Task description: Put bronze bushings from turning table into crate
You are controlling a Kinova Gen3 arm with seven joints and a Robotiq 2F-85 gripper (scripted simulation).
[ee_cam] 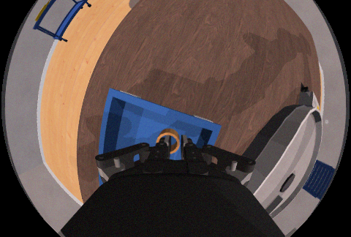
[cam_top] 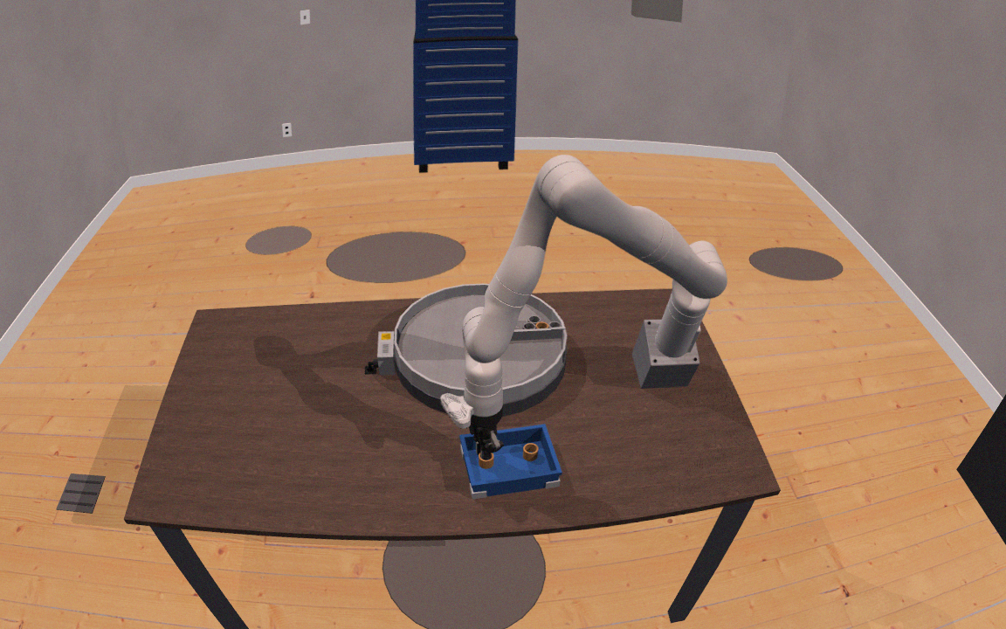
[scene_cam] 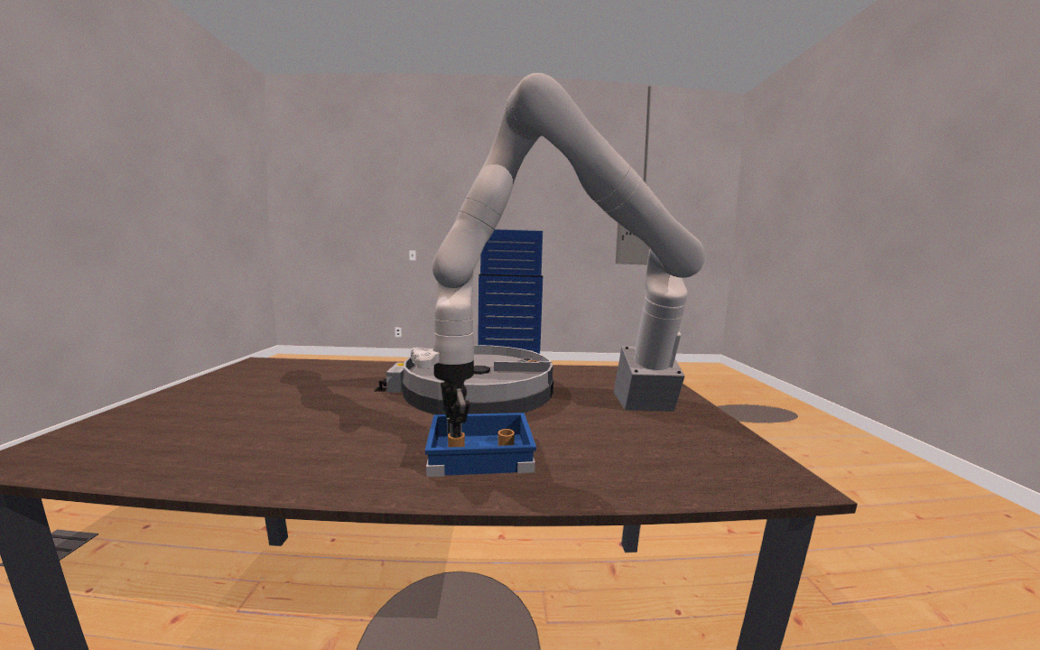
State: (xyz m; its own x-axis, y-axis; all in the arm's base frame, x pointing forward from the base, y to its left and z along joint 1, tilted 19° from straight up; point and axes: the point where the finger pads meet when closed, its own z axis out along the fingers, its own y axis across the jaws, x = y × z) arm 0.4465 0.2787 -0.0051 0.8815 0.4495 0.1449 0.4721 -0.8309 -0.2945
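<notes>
My gripper is now 6 cm past the blue crate, 2 cm to the right of it and 1 cm above it. The rest, counted from my hand: round grey turning table (35 cm to the right, 1 cm ahead, 1 cm above).
</notes>
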